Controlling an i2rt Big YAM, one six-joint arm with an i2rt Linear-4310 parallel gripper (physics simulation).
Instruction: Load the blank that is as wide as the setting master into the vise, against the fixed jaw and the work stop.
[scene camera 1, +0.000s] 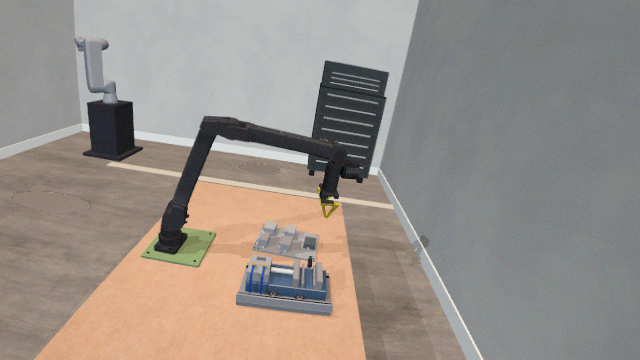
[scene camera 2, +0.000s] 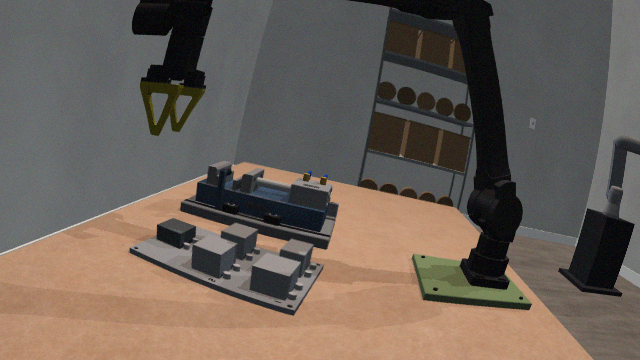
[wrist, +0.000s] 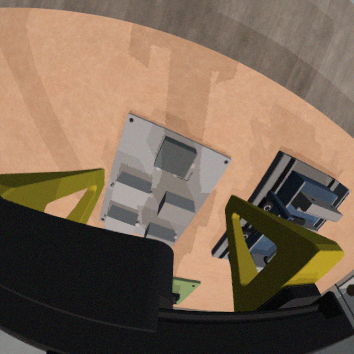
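Pixels of known places: gripper, fingertip midpoint: (scene camera 1: 324, 211) (scene camera 2: 165, 133) (wrist: 167, 189); arm's base at its link origin: (scene camera 1: 171, 243) (scene camera 2: 482, 277).
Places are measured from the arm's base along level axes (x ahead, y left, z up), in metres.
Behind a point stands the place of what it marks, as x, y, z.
Observation:
My gripper (scene camera 1: 325, 207) @(0.564, 0.159, 0.159) (scene camera 2: 166, 132) @(0.564, 0.159, 0.159) (wrist: 167, 189) @(0.564, 0.159, 0.159) is open and empty, high above the table beyond the block plate. A grey plate (scene camera 2: 165, 252) @(0.518, 0.206, -0.003) (wrist: 132, 135) @(0.535, 0.222, -0.003) carries one darker block (scene camera 1: 310, 242) @(0.531, 0.132, 0.021) (scene camera 2: 176, 233) @(0.515, 0.174, 0.019) (wrist: 176, 156) @(0.536, 0.144, 0.022) at one end and several lighter grey blocks, among them one block (scene camera 1: 290, 231) @(0.441, 0.175, 0.032) (scene camera 2: 214, 256) @(0.430, 0.227, 0.027) (wrist: 134, 181) @(0.463, 0.195, 0.015) and another (scene camera 1: 285, 243) @(0.431, 0.082, 0.032) (scene camera 2: 239, 240) @(0.423, 0.137, 0.027) (wrist: 177, 203) @(0.453, 0.110, 0.024). Their exact widths are hard to compare. The blue vise (scene camera 1: 300, 291) @(0.509, -0.176, 0.039) (scene camera 2: 270, 210) @(0.428, -0.069, 0.029) has a fixed jaw (scene camera 1: 319, 276) @(0.562, -0.145, 0.085) (scene camera 2: 220, 173) @(0.533, -0.045, 0.080) and a dark upright work stop (scene camera 1: 310, 261) @(0.530, -0.074, 0.084) (scene camera 2: 222, 187) @(0.525, -0.046, 0.054); a finger partly hides it in the wrist view.
The vise stands close beside the block plate, on a grey base (scene camera 1: 285, 304) @(0.469, -0.223, 0.021) (scene camera 2: 320, 240) @(0.324, -0.038, 0.004). Its moving jaw (scene camera 1: 296, 272) @(0.488, -0.142, 0.085) (scene camera 2: 252, 181) @(0.475, -0.079, 0.072) stands apart from the fixed jaw. The arm is mounted on a green plate (scene camera 1: 202, 245) @(0.116, 0.023, 0.000) (scene camera 2: 435, 272) @(0.107, 0.012, 0.000) (wrist: 187, 285) @(0.115, -0.057, -0.001). Blue hoses (scene camera 1: 262, 280) @(0.388, -0.198, 0.081) run down the vise's end.

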